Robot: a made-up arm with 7 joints. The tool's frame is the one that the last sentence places.
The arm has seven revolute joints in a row. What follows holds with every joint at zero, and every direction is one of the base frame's.
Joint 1 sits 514 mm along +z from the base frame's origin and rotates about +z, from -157.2 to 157.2 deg.
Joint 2 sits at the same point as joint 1 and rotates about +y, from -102.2 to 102.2 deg.
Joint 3 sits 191 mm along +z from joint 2 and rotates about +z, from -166.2 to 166.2 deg.
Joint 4 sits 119 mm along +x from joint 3 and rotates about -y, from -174.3 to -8.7 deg.
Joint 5 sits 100 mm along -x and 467 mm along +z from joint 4 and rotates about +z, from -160.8 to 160.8 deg.
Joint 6 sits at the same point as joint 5 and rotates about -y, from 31.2 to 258.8 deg.
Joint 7 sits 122 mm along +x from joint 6 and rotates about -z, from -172.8 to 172.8 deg.
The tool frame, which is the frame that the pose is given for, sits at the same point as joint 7; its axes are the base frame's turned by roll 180, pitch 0 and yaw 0 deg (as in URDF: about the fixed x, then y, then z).
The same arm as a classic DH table. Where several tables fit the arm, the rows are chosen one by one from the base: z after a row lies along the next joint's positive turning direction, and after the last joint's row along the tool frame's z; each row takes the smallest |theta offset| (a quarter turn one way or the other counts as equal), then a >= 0, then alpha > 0; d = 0 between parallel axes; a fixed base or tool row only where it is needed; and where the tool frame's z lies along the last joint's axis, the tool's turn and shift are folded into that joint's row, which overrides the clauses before.
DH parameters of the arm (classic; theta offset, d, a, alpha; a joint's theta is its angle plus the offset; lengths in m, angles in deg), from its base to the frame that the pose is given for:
joint 1: 0 0.514 0 -90
joint 2: 0 0 0 90
joint 3: 0 0.191 0.119 90
joint 4: 0 0 -0.1 -90
joint 5: 0 0.467 0 90
joint 6: 0 0 0.122 90
joint 7: 0 0 0 0
Joint limits (deg, base to tool): -157.2..157.2 -102.2..102.2 -166.2..166.2 -174.3..-8.7 -160.8..160.8 31.2..258.8 -172.8..172.8

